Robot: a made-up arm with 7 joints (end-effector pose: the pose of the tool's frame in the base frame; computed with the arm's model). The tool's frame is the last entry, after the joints.
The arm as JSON. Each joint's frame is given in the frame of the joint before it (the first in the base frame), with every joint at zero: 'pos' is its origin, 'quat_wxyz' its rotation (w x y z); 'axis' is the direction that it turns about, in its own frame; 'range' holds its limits. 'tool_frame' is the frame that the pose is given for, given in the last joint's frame.
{
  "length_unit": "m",
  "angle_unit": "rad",
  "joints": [
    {
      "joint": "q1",
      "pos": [
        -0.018,
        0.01,
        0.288
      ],
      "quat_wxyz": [
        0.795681,
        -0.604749,
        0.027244,
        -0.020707
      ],
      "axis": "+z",
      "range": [
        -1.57,
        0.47
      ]
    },
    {
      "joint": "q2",
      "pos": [
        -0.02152,
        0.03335,
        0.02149
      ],
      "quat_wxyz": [
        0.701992,
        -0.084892,
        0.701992,
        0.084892
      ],
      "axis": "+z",
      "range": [
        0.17,
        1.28
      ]
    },
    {
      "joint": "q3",
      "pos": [
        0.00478,
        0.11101,
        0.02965
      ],
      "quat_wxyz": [
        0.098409,
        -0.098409,
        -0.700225,
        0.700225
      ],
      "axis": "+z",
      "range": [
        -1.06,
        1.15
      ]
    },
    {
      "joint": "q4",
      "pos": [
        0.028,
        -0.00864,
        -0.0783
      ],
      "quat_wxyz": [
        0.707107,
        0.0,
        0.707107,
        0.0
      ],
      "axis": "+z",
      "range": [
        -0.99,
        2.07
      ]
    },
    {
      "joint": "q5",
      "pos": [
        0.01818,
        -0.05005,
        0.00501
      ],
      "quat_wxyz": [
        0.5,
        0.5,
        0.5,
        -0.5
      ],
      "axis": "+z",
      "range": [
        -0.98,
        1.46
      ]
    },
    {
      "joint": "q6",
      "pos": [
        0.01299,
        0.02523,
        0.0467
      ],
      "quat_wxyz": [
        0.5,
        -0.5,
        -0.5,
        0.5
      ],
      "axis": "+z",
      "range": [
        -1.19,
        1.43
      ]
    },
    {
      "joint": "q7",
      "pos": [
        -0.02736,
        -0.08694,
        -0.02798
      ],
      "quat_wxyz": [
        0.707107,
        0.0,
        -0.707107,
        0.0
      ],
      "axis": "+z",
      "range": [
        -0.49,
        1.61
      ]
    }
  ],
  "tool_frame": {
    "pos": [
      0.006,
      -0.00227,
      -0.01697
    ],
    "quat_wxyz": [
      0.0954,
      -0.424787,
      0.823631,
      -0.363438
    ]
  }
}
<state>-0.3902 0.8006 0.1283 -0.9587 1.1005 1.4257 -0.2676</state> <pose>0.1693 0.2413 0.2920 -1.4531 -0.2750 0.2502</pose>
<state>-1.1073 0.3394 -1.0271 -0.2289 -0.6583 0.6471 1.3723</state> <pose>0.2084 -0.0919 0.1610 -1.8647 0.6196 -0.4592</pose>
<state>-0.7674 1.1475 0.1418 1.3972 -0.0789 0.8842 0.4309</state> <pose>0.0967 0.3619 0.1258 -1.7518 -0.4520 1.7751</pose>
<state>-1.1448 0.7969 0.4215 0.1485 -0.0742 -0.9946 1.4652</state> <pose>0.2011 0.1623 0.3578 -1.1466 -1.7383 -2.0581</pose>
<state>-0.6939 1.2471 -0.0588 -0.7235 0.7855 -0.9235 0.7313</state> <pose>0.1527 0.1040 0.2814 0.3175 0.2150 -1.7305</pose>
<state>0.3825 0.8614 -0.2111 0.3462 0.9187 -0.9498 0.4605</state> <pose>-0.0458 0.2184 0.0406 -0.8970 1.5812 -0.3549</pose>
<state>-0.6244 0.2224 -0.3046 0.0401 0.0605 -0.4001 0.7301</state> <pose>0.2398 0.0123 0.1382 -1.9794 0.1235 -1.1611</pose>
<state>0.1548 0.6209 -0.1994 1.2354 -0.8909 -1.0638 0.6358</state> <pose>-0.0112 0.2650 0.0300 -1.8829 -0.4920 0.5019</pose>
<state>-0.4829 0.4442 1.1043 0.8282 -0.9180 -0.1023 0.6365</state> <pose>0.1436 0.2923 0.0576 2.4363 1.6778 -0.0803</pose>
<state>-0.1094 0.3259 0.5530 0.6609 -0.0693 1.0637 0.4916</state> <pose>0.0046 0.2015 -0.0792 -2.0457 0.0791 2.0830</pose>
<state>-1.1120 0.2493 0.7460 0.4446 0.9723 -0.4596 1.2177</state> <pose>0.3243 0.1465 0.2029 -1.2816 -1.2538 -0.6041</pose>
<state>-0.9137 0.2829 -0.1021 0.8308 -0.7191 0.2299 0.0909</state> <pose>0.3199 0.0640 0.0836 -2.7910 0.9233 -0.1046</pose>
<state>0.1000 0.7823 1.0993 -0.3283 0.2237 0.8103 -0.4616</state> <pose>0.0457 0.3606 0.2151 -1.8518 0.0739 0.6132</pose>
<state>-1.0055 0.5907 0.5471 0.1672 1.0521 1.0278 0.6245</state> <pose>0.2516 0.3063 0.2291 -1.3159 -1.0890 0.7744</pose>
